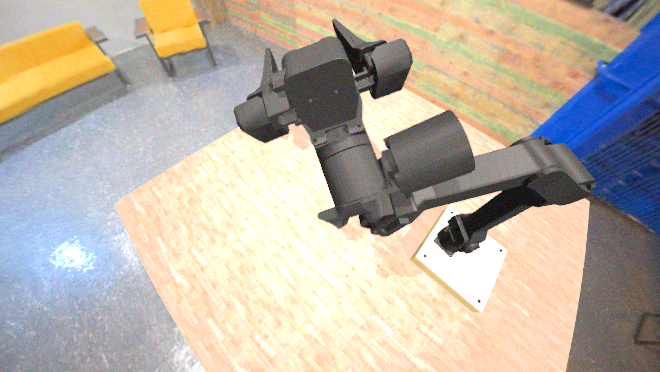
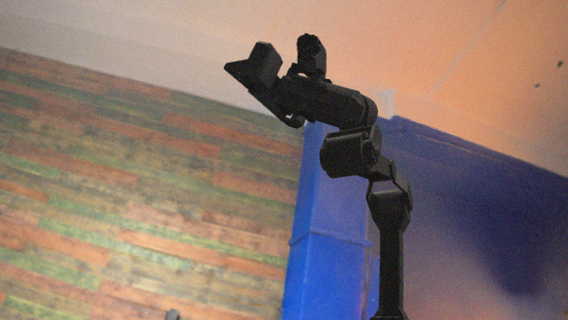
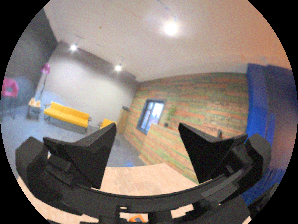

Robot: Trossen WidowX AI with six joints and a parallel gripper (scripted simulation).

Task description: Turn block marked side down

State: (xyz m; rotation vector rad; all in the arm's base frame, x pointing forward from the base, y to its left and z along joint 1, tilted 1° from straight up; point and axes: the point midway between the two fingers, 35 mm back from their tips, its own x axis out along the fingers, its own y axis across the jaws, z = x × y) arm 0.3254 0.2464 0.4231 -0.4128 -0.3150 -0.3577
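My gripper tip is 20 mm short of the orange block, 130 mm to the left of it and 450 mm above it.
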